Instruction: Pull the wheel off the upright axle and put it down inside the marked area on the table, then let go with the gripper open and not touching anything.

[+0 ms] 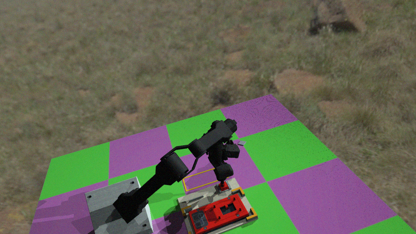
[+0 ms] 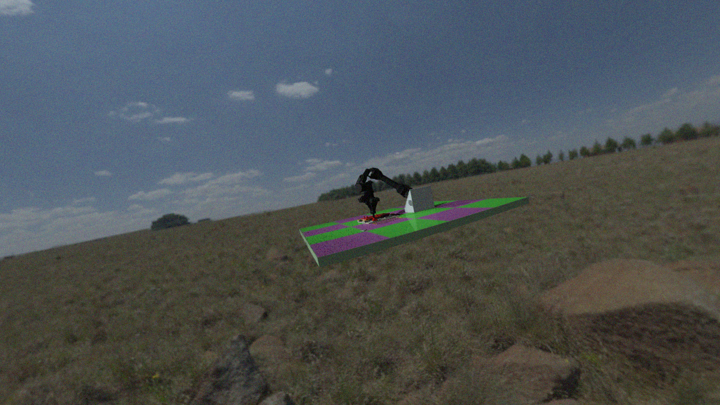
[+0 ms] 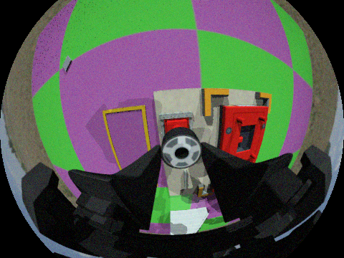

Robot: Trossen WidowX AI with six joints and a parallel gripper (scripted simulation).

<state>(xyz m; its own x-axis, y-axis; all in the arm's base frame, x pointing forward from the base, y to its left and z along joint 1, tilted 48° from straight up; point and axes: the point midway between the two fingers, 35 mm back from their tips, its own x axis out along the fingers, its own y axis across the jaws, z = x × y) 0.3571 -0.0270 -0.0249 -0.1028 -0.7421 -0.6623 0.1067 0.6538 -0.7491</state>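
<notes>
My gripper tip is 3 cm above the black upright axle. Also, from my gripper tip: grey fixture board 7 cm behind, 9 cm to the right, 6 cm below.
</notes>
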